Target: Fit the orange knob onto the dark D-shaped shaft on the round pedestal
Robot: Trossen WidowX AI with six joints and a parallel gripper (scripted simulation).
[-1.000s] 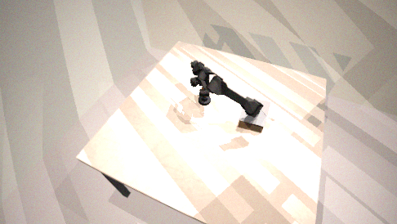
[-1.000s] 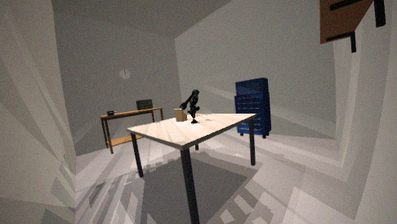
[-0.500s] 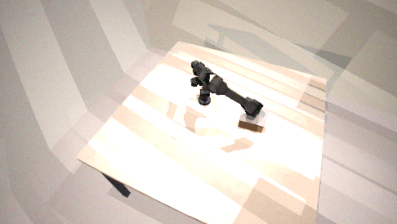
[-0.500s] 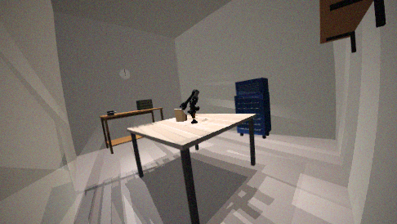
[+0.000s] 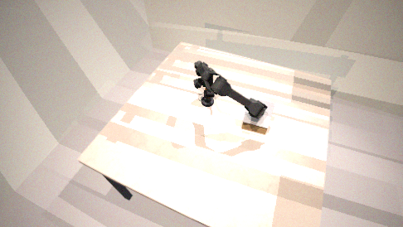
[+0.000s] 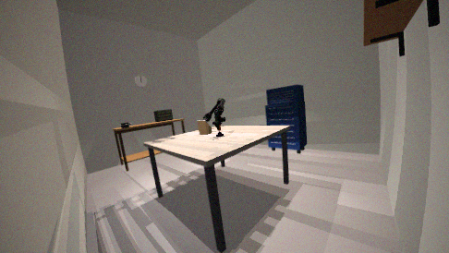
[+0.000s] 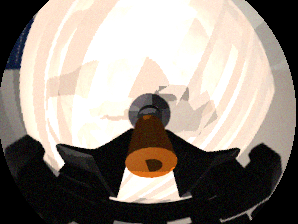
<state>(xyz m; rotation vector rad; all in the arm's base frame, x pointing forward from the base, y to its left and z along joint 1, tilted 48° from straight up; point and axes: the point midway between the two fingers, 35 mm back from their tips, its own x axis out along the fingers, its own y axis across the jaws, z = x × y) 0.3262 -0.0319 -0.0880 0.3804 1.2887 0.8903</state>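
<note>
My gripper tip is now 2 cm below the orange knob. Also, from my gripper tip: dark round pedestal 4 cm below.
</note>
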